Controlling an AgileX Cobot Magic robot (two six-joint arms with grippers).
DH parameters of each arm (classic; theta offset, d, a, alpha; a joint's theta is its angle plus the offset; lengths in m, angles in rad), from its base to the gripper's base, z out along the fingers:
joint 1: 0 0.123 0 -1.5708
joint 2: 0.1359 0 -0.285 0
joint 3: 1.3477 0 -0.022 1.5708
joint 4: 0 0.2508 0 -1.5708
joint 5: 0 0 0.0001 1.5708
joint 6: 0 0.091 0 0
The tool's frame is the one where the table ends.
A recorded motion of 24 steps. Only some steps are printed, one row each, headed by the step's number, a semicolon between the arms.
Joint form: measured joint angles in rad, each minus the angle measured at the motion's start. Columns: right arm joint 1, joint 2, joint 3, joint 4, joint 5, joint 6; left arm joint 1, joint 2, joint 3, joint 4, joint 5, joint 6.
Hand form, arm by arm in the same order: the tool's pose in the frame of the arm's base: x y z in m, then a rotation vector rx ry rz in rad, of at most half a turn. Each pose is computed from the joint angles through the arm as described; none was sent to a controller.
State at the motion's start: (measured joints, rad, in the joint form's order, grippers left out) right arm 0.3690 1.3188 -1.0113 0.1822 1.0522 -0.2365; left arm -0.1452 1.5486 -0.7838 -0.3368 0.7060 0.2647
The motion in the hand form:
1: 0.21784 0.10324 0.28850 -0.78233 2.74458 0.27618; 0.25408 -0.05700 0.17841 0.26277 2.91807 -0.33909
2: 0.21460 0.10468 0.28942 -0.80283 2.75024 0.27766; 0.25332 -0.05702 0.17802 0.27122 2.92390 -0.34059
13: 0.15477 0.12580 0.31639 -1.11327 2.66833 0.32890; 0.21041 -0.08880 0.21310 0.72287 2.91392 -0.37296
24: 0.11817 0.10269 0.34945 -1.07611 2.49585 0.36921; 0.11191 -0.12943 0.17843 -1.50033 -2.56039 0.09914
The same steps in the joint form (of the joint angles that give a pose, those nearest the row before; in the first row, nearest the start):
1: 0.0135 -0.0080 0.0000 0.0000 0.0175 -0.0008; 0.0000 0.0011 0.0021 0.0000 0.0041 0.0064
2: 0.0240 -0.0135 0.0000 -0.0009 0.0333 -0.0008; 0.0000 0.0013 0.0032 0.0000 0.0102 0.0112
13: 0.2362 -0.1584 0.0043 -0.0019 0.1808 0.0146; -0.1598 -0.1567 0.0056 0.0381 0.2260 0.0821
24: 0.2468 -0.3547 0.0090 -0.0010 0.1980 0.0200; -0.6544 -0.2036 0.1983 0.2103 0.3450 0.0671

